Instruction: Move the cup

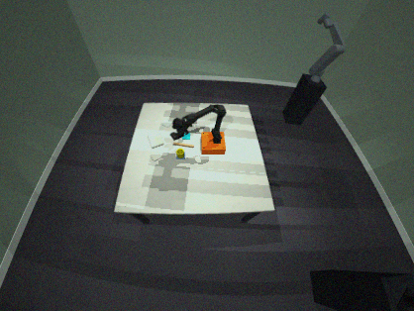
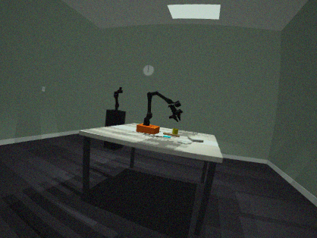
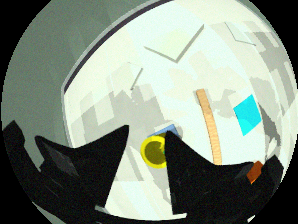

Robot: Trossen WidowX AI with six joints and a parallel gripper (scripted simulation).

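My gripper tip is now 50 mm past the yellow cup, 50 mm to the right of it and 140 mm above it. The rest, counted from my gripper tip: thin wooden stick (50 mm behind, 70 mm to the right, 170 mm below); then cyan pad (60 mm behind, 190 mm to the right, 180 mm below).
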